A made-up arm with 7 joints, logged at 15 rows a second.
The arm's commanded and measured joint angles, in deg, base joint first. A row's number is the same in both.
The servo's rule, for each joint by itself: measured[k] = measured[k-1] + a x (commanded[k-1-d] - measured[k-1]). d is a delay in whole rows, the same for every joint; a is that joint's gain. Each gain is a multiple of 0.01, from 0.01 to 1. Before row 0 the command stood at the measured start. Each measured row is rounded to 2 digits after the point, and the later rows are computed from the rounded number. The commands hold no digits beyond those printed.
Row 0, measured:
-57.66 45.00 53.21 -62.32 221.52 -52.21 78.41
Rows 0 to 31, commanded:
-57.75 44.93 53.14 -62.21 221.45 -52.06 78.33
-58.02 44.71 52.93 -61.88 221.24 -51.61 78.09
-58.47 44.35 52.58 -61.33 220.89 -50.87 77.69
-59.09 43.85 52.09 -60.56 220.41 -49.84 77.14
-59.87 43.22 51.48 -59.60 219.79 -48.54 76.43
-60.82 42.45 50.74 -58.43 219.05 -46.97 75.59
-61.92 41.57 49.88 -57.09 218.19 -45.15 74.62
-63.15 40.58 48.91 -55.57 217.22 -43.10 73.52
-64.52 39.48 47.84 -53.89 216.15 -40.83 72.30
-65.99 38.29 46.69 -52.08 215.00 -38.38 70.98
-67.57 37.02 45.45 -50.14 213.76 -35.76 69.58
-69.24 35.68 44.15 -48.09 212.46 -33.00 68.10
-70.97 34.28 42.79 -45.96 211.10 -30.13 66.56
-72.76 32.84 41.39 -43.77 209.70 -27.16 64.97
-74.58 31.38 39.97 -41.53 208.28 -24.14 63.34
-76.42 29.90 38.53 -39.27 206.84 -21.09 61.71
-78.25 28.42 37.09 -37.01 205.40 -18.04 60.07
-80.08 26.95 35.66 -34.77 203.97 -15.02 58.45
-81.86 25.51 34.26 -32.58 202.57 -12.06 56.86
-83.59 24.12 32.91 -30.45 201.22 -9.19 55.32
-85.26 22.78 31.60 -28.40 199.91 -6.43 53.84
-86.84 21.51 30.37 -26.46 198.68 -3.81 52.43
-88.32 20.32 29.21 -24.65 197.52 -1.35 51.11
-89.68 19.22 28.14 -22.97 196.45 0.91 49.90
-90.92 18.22 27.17 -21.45 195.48 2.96 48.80
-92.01 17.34 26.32 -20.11 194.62 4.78 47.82
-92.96 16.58 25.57 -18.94 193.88 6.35 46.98
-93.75 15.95 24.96 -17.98 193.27 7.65 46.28
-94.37 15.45 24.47 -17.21 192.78 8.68 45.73
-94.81 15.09 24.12 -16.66 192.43 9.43 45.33
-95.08 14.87 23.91 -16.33 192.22 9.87 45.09
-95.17 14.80 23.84 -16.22 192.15 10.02 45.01
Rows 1 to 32, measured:
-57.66 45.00 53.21 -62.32 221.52 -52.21 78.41
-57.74 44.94 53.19 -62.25 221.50 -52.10 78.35
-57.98 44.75 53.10 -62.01 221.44 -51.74 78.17
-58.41 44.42 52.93 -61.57 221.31 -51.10 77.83
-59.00 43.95 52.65 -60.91 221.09 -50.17 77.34
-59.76 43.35 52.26 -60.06 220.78 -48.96 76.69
-60.68 42.61 51.76 -59.00 220.36 -47.49 75.91
-61.76 41.76 51.14 -57.76 219.84 -45.76 74.99
-62.97 40.79 50.40 -56.34 219.21 -43.79 73.95
-64.32 39.72 49.56 -54.75 218.48 -41.60 72.78
-65.77 38.55 48.61 -53.01 217.64 -39.22 71.50
-67.34 37.30 47.57 -51.14 216.71 -36.66 70.14
-68.99 35.97 46.44 -49.16 215.69 -33.95 68.69
-70.71 34.58 45.24 -47.08 214.59 -31.12 67.18
-72.49 33.15 43.97 -44.93 213.42 -28.19 65.61
-74.31 31.70 42.65 -42.72 212.19 -25.19 64.00
-76.15 30.22 41.29 -40.48 210.91 -22.16 62.37
-77.98 28.74 39.90 -38.22 209.59 -19.11 60.74
-79.81 27.27 38.50 -35.98 208.24 -16.08 59.11
-81.59 25.83 37.10 -33.77 206.88 -13.11 57.51
-83.33 24.43 35.72 -31.61 205.52 -10.21 55.96
-85.01 23.08 34.36 -29.52 204.17 -7.41 54.45
-86.60 21.79 33.04 -27.53 202.85 -4.75 53.02
-88.10 20.58 31.78 -25.66 201.57 -2.23 51.66
-89.47 19.46 30.58 -23.91 200.34 0.09 50.41
-90.73 18.44 29.45 -22.31 199.17 2.21 49.27
-91.84 17.54 28.42 -20.88 198.08 4.11 48.24
-92.81 16.75 27.48 -19.62 197.07 5.77 47.35
-93.63 16.09 26.65 -18.55 196.16 7.16 46.59
-94.27 15.57 25.93 -17.68 195.35 8.28 45.98
-94.74 15.18 25.33 -17.02 194.65 9.13 45.52
-95.04 14.93 24.86 -16.57 194.07 9.68 45.21
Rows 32 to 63, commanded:
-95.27 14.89 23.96 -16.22 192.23 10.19 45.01
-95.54 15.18 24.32 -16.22 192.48 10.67 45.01
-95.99 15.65 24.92 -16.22 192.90 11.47 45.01
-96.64 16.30 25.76 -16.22 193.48 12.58 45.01
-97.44 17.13 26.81 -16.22 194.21 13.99 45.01
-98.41 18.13 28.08 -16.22 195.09 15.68 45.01
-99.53 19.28 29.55 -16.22 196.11 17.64 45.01
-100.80 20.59 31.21 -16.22 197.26 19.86 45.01
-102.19 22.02 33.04 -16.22 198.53 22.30 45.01
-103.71 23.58 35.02 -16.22 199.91 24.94 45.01
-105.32 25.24 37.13 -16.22 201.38 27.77 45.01
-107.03 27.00 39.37 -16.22 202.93 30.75 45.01
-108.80 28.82 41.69 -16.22 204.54 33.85 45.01
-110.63 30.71 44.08 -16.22 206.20 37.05 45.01
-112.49 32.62 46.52 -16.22 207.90 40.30 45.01
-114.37 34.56 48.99 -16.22 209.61 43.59 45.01
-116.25 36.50 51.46 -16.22 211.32 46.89 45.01
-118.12 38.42 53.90 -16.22 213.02 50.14 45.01
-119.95 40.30 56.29 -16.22 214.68 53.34 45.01
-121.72 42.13 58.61 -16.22 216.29 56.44 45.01
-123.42 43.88 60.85 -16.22 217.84 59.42 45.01
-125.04 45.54 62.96 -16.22 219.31 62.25 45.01
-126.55 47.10 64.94 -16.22 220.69 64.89 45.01
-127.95 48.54 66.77 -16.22 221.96 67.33 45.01
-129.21 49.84 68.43 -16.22 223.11 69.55 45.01
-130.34 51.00 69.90 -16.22 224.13 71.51 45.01
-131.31 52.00 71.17 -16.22 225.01 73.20 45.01
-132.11 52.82 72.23 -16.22 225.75 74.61 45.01
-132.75 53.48 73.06 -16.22 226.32 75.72 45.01
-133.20 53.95 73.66 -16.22 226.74 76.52 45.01
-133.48 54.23 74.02 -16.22 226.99 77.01 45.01
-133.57 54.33 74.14 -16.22 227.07 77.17 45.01
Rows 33 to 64, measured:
-95.15 14.82 24.52 -16.34 193.61 9.93 45.07
-95.25 14.88 24.34 -16.26 193.28 10.12 45.03
-95.50 15.13 24.33 -16.23 193.09 10.53 45.02
-95.93 15.56 24.52 -16.22 193.04 11.23 45.01
-96.55 16.17 24.93 -16.22 193.15 12.23 45.01
-97.32 16.96 25.55 -16.22 193.40 13.53 45.01
-98.27 17.92 26.38 -16.22 193.81 15.12 45.01
-99.37 19.04 27.43 -16.22 194.36 16.98 45.01
-100.61 20.31 28.68 -16.22 195.06 19.11 45.01
-101.98 21.71 30.12 -16.22 195.89 21.47 45.01
-103.49 23.24 31.74 -16.22 196.85 24.04 45.01
-105.08 24.88 33.52 -16.22 197.94 26.80 45.01
-106.78 26.62 35.45 -16.22 199.14 29.72 45.01
-108.54 28.42 37.51 -16.22 200.44 32.78 45.01
-110.36 30.30 39.68 -16.22 201.82 35.94 45.01
-112.21 32.20 41.94 -16.22 203.28 39.17 45.01
-114.09 34.14 44.27 -16.22 204.80 42.44 45.01
-115.97 36.08 46.64 -16.22 206.36 45.73 45.01
-117.84 38.00 49.04 -16.22 207.96 48.99 45.01
-119.68 39.89 51.43 -16.22 209.57 52.21 45.01
-121.45 41.73 53.80 -16.22 211.18 55.34 45.01
-123.16 43.49 56.13 -16.22 212.78 58.36 45.01
-124.80 45.17 58.38 -16.22 214.35 61.24 45.01
-126.32 46.75 60.54 -16.22 215.87 63.94 45.01
-127.74 48.22 62.60 -16.22 217.33 66.45 45.01
-129.02 49.55 64.52 -16.22 218.72 68.74 45.01
-130.17 50.74 66.30 -16.22 220.02 70.79 45.01
-131.16 51.77 67.91 -16.22 221.22 72.57 45.01
-131.99 52.63 69.34 -16.22 222.31 74.08 45.01
-132.65 53.33 70.57 -16.22 223.27 75.29 45.01
-133.13 53.84 71.59 -16.22 224.10 76.20 45.01
-133.43 54.16 72.39 -16.22 224.79 76.80 45.01

